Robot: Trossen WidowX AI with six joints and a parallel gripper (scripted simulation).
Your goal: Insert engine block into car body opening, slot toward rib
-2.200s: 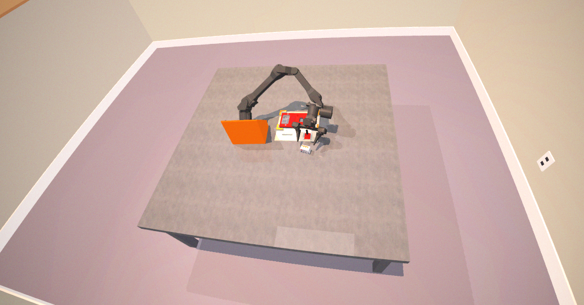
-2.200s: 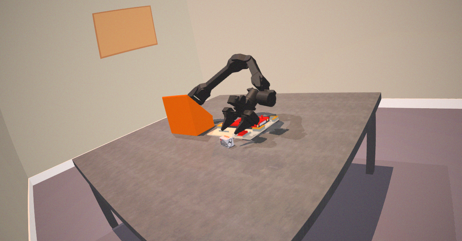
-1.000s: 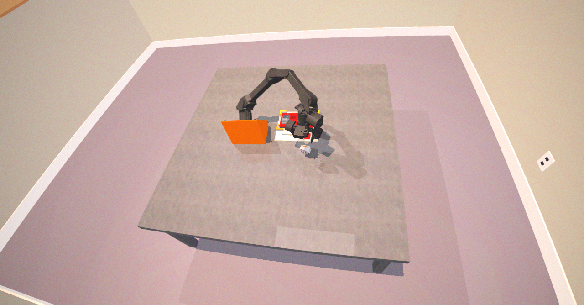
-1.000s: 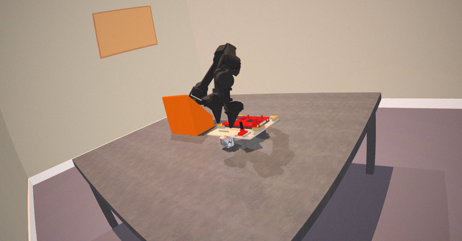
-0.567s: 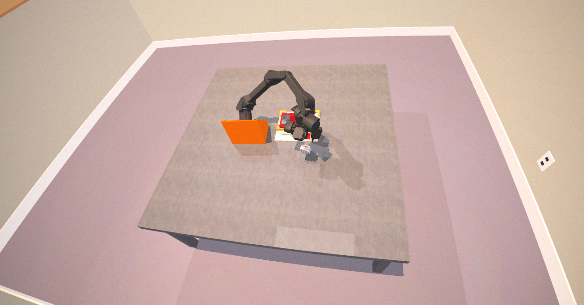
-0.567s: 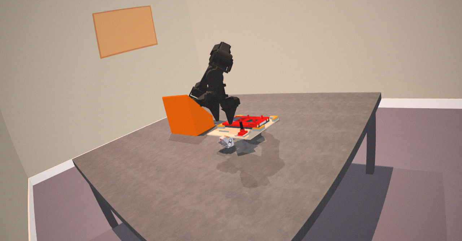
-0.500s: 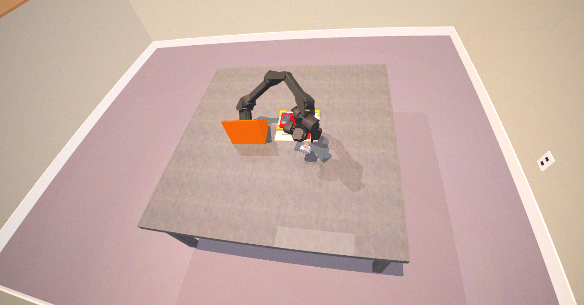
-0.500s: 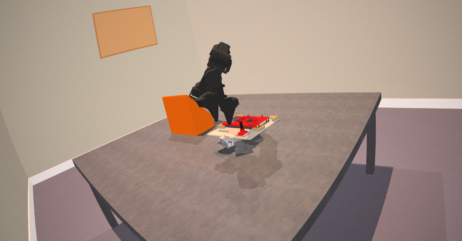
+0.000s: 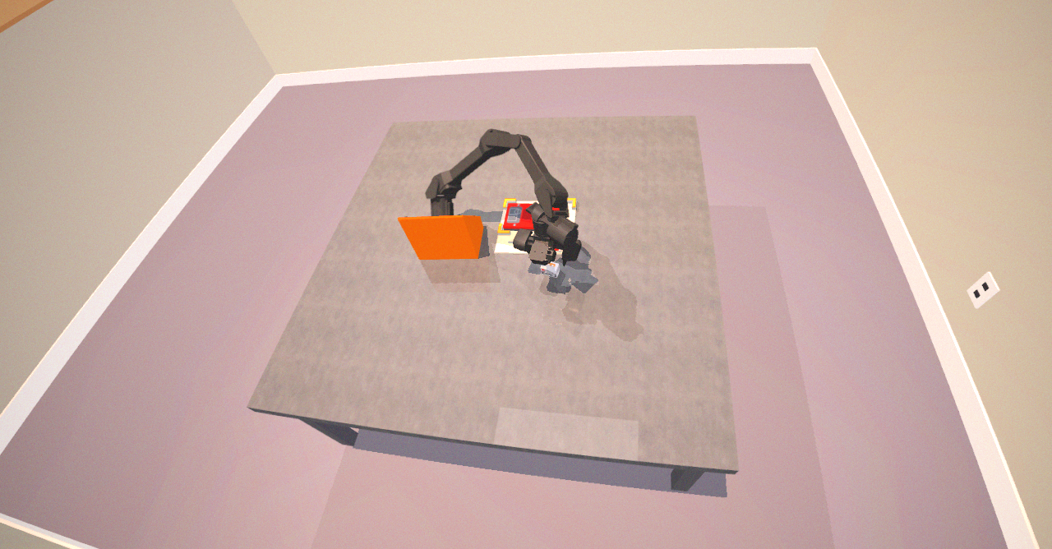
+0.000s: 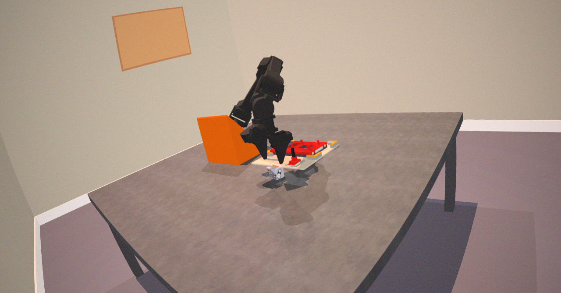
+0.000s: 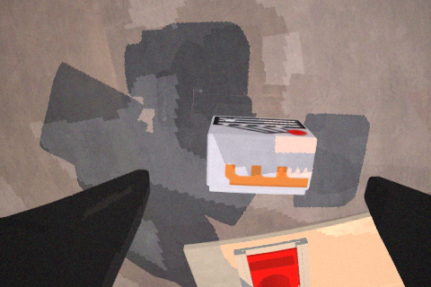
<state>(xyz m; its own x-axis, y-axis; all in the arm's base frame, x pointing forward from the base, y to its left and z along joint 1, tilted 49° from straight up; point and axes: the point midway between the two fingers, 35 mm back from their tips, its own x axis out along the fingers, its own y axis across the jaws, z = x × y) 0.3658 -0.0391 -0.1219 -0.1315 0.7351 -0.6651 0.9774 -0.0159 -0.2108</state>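
Right now the engine block is 4 cm below my gripper tip. The rest, counted from my gripper tip: pale plate: 19 cm to the left, 7 cm behind, 4 cm below.
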